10 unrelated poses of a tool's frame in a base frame.
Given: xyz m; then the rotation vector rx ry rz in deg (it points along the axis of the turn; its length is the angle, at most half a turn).
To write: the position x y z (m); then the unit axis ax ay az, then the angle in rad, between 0 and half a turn. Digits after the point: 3 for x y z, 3 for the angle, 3 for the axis.
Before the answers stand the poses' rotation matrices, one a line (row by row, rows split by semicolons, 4 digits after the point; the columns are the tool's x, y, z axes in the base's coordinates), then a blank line. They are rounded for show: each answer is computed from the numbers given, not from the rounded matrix.
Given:
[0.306 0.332 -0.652 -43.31 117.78 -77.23]
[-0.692 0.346 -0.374 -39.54 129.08 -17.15]
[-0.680 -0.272 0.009 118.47 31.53 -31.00]
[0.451 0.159 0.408 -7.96 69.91 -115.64]
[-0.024 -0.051 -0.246 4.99 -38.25 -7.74]
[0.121 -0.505 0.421 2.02 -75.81 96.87]
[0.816 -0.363 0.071 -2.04 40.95 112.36]
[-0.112 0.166 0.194 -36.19 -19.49 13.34]
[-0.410 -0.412 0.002 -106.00 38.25 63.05]
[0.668 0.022 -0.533 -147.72 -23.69 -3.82]
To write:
-0.6829 -0.1500 0.7150; -0.7155 0.3349 -0.6131; -0.1475 -0.9303 -0.3360
-0.5751 -0.3867 0.7209; -0.5615 0.8274 -0.0041; -0.5949 -0.4072 -0.6930
0.8051 0.5696 -0.1656; 0.1752 -0.4950 -0.8510; -0.5667 0.6561 -0.4984
-0.7057 0.5482 0.4488; -0.6522 -0.2551 -0.7138; -0.2769 -0.7965 0.5375
0.7770 0.0968 -0.6220; -0.1527 0.9876 -0.0371; 0.6107 0.1238 0.7821
-0.5446 -0.6758 -0.4967; 0.6446 0.0417 -0.7634; 0.5366 -0.7359 0.4129
-0.4936 -0.8255 0.2737; 0.8080 -0.3189 0.4954; -0.3216 0.4657 0.8244
0.9190 -0.1089 -0.3789; 0.3138 0.7840 0.5357; 0.2387 -0.6112 0.7546
0.4680 -0.7754 -0.4240; -0.0178 -0.4880 0.8727; -0.8835 -0.4009 -0.2422
0.9521 0.3040 -0.0330; 0.2782 -0.8163 0.5062; 0.1269 -0.4911 -0.8618

[0.306 0.332 -0.652 -0.294 0.799 -0.524 2.572]
[-0.692 0.346 -0.374 -0.291 0.949 -0.126 2.375]
[-0.680 -0.272 0.009 0.937 0.249 -0.245 2.207]
[0.451 0.159 0.408 -0.059 0.516 -0.854 2.363]
[-0.024 -0.051 -0.246 0.127 -0.972 -0.197 0.687]
[0.121 -0.505 0.421 0.016 -0.616 0.787 2.147]
[0.816 -0.363 0.071 -0.017 0.342 0.939 2.088]
[-0.112 0.166 0.194 -0.837 -0.451 0.309 0.754]
[-0.410 -0.412 0.002 -0.821 0.296 0.488 2.254]
[0.668 0.022 -0.533 -0.987 -0.158 -0.026 2.612]

